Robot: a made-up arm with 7 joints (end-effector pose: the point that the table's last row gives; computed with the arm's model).
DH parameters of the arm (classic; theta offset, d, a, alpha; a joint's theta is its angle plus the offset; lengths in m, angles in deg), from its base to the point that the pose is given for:
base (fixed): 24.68 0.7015 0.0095 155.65
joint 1: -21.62 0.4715 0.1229 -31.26
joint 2: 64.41 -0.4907 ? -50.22
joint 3: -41.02 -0.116 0.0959 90
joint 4: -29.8 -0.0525 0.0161 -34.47
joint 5: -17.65 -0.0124 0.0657 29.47
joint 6: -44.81 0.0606 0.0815 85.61
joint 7: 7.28 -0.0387 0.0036 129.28
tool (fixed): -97.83 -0.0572 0 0
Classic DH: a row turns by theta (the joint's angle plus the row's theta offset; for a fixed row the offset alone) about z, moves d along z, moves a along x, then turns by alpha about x.
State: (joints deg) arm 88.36 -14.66 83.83 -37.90 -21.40 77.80 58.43
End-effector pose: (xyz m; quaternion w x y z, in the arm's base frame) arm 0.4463 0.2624 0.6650 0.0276 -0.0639 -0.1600 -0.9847
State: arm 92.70 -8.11 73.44 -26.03 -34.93 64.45 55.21
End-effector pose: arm 0.4808 0.1884 0.6662 0.0150 -0.1555 -0.0325 -0.9872
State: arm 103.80 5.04 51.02 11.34 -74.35 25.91 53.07
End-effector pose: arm 0.5377 0.0630 0.6507 0.2206 -0.2771 0.3319 -0.8743
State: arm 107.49 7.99 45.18 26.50 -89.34 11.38 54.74
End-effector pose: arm 0.5531 0.0456 0.6571 0.3557 -0.2899 0.3977 -0.7945
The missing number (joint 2, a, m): -0.2369
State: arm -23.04 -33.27 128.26 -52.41 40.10 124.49 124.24
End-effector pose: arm -0.5208 0.1007 0.6402 0.7984 -0.1614 0.4133 -0.4070
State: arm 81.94 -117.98 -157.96 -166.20 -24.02 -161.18 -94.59
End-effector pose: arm -0.0590 0.2836 0.7336 0.2339 0.0137 -0.5563 0.7973
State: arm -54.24 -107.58 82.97 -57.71 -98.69 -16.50 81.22
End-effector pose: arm -0.1749 -0.0222 0.7493 0.4109 -0.3512 0.7458 -0.3895
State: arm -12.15 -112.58 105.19 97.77 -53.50 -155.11 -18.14
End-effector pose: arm -0.2115 0.0712 0.7193 0.1629 0.0880 -0.1117 -0.9763
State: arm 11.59 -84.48 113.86 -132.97 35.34 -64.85 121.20
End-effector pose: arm -0.2721 0.1387 0.6286 0.1105 -0.1770 0.9325 -0.2946
